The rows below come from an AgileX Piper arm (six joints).
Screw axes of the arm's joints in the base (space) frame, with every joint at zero. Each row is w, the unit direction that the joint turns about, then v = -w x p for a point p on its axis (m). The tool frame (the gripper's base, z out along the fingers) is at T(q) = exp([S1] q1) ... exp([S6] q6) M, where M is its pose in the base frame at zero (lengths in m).
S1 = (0, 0, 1, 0, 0, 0)
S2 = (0, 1, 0, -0.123, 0, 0)
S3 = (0, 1, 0, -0.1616, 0, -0.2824)
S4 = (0.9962, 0, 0.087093, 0, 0.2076, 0)
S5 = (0, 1, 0, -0.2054, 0, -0.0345)
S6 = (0.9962, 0, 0.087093, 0, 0.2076, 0)
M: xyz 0.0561 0 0.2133 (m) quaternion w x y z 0.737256 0 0.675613 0
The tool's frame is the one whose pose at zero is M.
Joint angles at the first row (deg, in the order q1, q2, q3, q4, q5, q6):
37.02, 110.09, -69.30, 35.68, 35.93, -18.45
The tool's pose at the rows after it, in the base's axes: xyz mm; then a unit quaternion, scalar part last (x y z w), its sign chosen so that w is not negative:
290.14 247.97 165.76 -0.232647 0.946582 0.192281 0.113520
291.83 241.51 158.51 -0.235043 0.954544 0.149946 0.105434
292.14 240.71 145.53 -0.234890 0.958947 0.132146 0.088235
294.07 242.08 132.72 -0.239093 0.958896 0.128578 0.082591
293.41 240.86 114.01 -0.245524 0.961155 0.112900 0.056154
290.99 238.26 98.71 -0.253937 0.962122 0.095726 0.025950
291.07 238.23 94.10 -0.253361 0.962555 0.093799 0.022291
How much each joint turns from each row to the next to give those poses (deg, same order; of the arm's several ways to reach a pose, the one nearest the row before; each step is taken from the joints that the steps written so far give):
-0.02, -0.24, 0.00, -9.71, 0.06, 9.15
0.00, 0.70, 0.00, -7.61, 0.99, 5.54
0.14, 1.87, 0.00, -2.11, 0.52, 1.69
0.00, 2.00, 0.00, 0.37, -1.16, -1.05
0.00, 2.76, 0.00, -0.91, 0.74, -0.13
0.00, 2.24, 0.00, -1.24, 1.70, 0.00
0.00, 0.71, 0.00, 0.00, -0.23, 0.00

